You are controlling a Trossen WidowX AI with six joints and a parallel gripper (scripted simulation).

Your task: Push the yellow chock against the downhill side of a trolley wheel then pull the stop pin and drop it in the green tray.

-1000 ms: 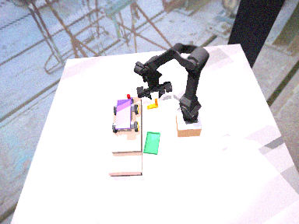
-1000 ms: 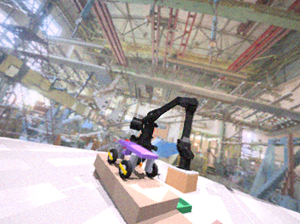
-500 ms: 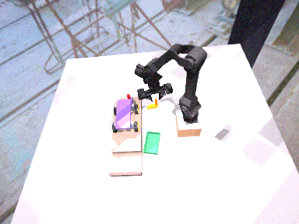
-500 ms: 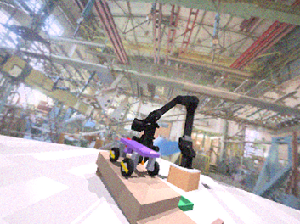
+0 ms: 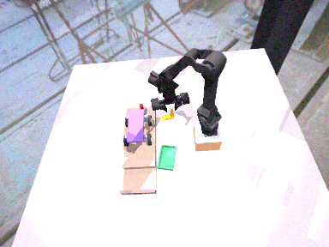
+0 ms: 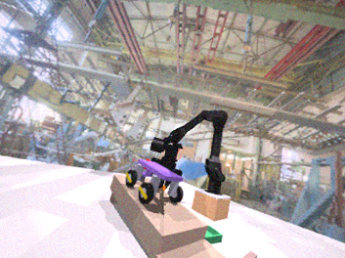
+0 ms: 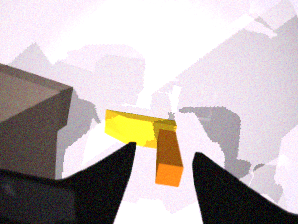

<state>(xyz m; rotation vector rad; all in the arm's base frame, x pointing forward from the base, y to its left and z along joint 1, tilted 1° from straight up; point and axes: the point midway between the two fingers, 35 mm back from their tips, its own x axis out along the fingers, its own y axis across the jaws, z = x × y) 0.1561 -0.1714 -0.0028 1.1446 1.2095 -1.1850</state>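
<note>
Right now the yellow chock is 2 cm ahead of my gripper tip, 1 cm to the left of it and 3 cm below it. Round my gripper tip: brown ramp 17 cm ahead, 13 cm to the left; then red-headed stop pin 14 cm ahead, 1 cm to the left, 8 cm above; then purple trolley 17 cm ahead, 12 cm to the left, 6 cm above.
</note>
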